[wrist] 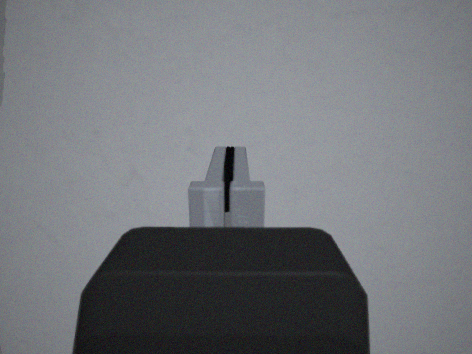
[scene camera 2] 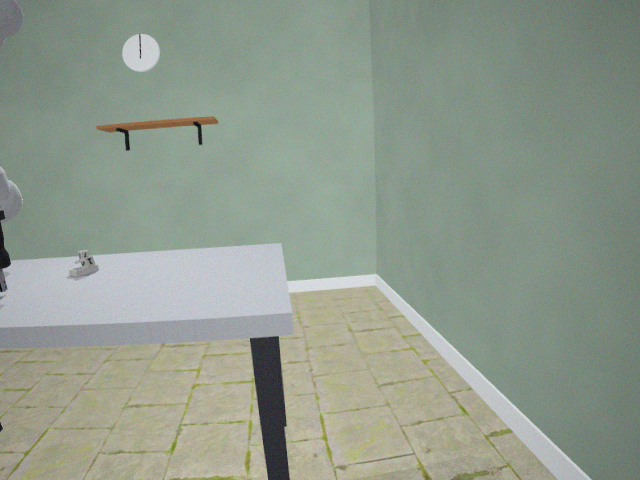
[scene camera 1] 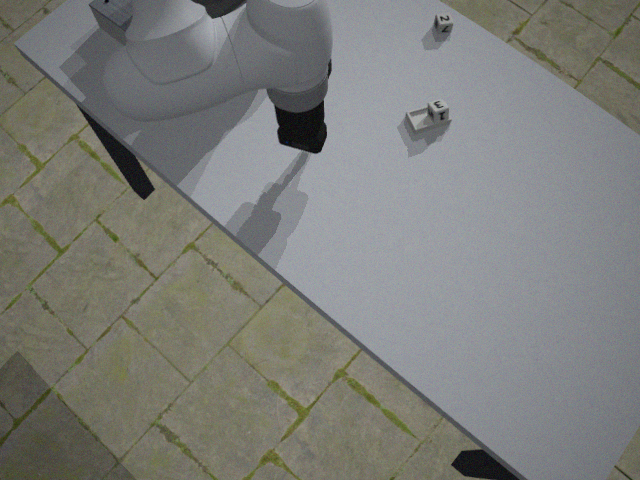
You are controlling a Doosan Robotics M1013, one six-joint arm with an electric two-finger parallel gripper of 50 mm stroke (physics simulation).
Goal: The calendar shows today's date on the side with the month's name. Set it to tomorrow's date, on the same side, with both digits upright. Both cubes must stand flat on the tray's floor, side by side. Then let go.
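Frame: origin at the arm's base, x ahead, y left, z up, level; centimetres.
Seen in the pictures: gripper, fingertip midpoint: (wrist: 230, 166) (scene camera 2: 3, 290) (scene camera 1: 309, 145).
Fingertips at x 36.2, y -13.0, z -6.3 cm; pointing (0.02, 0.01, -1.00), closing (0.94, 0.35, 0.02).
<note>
Offsets run from my fingertips to a thing's top centre. Level surfaces: height alone.
My gripper (scene camera 2: 3, 281) (wrist: 230, 166) is shut with nothing between its fingers; in scene camera 1 its black body hides the fingertips. It is low over the table, well to the left of the tray in scene camera 1. The small white tray (scene camera 1: 431, 128) (scene camera 2: 77, 271) holds one white cube @[dy +19.6, dx +14.1, dz +3.5 cm] (scene camera 1: 438, 110) (scene camera 2: 89, 261) at its right end, with a 3 on top and a 1 on a side. The tray's left end is empty. The other white cube @[dy +39.0, dx +2.8, dz +1.8 cm] (scene camera 1: 443, 24) (scene camera 2: 83, 254) stands on the table beyond the tray, showing a 2 on top and what looks like a 7 on a side.
The pale table @[dz -1.1 cm] (scene camera 1: 413, 268) (scene camera 2: 196, 289) bears the tray and the loose cube. The robot's grey base block (scene camera 1: 111, 18) is at the upper left in scene camera 1. A wooden shelf (scene camera 2: 157, 124) and a round clock (scene camera 2: 141, 52) hang on the far wall.
</note>
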